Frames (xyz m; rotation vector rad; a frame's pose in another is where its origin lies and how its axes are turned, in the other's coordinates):
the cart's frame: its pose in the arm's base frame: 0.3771 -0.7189 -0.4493 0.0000 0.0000 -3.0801
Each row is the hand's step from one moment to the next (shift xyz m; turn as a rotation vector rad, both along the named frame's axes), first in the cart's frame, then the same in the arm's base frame.
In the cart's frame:
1: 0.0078 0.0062 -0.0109 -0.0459 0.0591 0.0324
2: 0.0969 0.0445 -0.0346 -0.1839 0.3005 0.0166
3: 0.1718 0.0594 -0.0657 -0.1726 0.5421 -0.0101
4: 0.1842 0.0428 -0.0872 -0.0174 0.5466 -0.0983
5: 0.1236 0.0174 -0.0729 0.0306 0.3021 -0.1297
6: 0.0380 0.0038 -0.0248 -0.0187 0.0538 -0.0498
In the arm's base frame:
1: -0.0074 -0.0067 -0.0109 0.0494 -0.0562 0.0324
2: -0.0940 -0.0504 -0.0346 0.2020 -0.2886 0.0166
3: -0.1678 -0.0698 -0.0657 0.2056 -0.5305 -0.0101
4: -0.1812 -0.0540 -0.0872 0.0510 -0.5445 -0.0983
5: -0.1223 -0.0250 -0.0729 -0.0120 -0.3034 -0.1297
6: -0.0377 -0.0061 -0.0248 0.0220 -0.0525 -0.0498

